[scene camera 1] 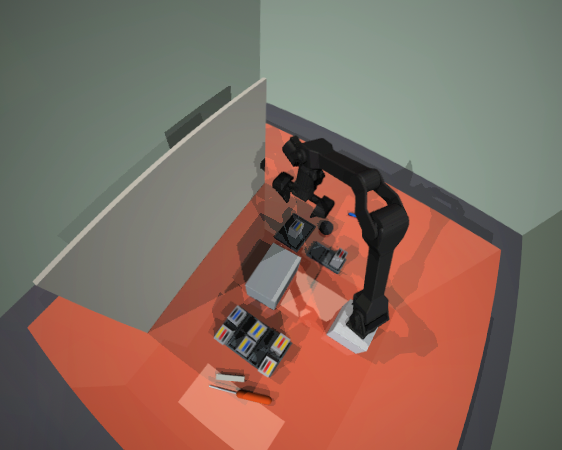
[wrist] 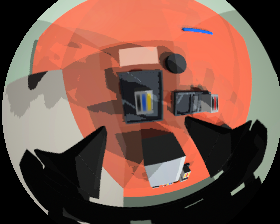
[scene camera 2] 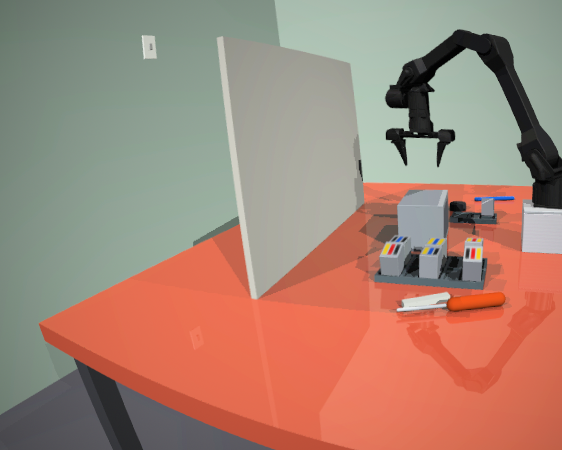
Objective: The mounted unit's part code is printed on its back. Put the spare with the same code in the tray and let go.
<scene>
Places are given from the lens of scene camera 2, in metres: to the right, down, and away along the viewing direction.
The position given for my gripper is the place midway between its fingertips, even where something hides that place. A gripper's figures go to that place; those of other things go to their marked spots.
my gripper point(scene camera 2: 422, 166): 0.38, -0.16, 1.07
orange-handled screwdriver point(scene camera 2: 470, 302): 0.28, 0.12, 0.57
</scene>
